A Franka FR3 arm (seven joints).
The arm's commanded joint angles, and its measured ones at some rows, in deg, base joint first. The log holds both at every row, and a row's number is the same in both.
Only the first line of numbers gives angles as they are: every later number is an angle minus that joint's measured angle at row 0.
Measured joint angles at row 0: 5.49 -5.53 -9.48 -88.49 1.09 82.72 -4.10
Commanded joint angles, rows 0 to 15: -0.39 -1.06 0.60 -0.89 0.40 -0.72 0.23; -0.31 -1.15 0.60 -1.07 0.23 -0.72 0.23; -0.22 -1.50 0.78 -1.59 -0.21 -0.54 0.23; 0.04 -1.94 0.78 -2.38 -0.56 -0.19 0.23; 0.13 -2.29 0.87 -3.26 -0.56 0.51 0.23; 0.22 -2.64 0.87 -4.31 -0.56 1.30 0.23; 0.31 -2.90 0.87 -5.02 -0.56 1.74 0.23; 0.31 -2.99 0.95 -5.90 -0.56 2.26 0.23; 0.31 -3.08 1.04 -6.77 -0.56 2.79 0.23; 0.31 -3.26 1.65 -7.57 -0.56 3.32 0.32; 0.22 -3.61 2.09 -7.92 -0.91 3.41 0.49; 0.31 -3.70 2.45 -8.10 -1.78 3.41 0.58; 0.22 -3.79 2.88 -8.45 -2.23 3.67 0.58; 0.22 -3.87 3.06 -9.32 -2.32 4.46 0.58; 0.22 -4.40 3.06 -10.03 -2.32 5.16 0.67; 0.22 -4.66 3.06 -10.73 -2.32 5.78 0.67
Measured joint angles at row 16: 0.08 -1.72 2.61 -6.33 -1.05 2.59 0.00
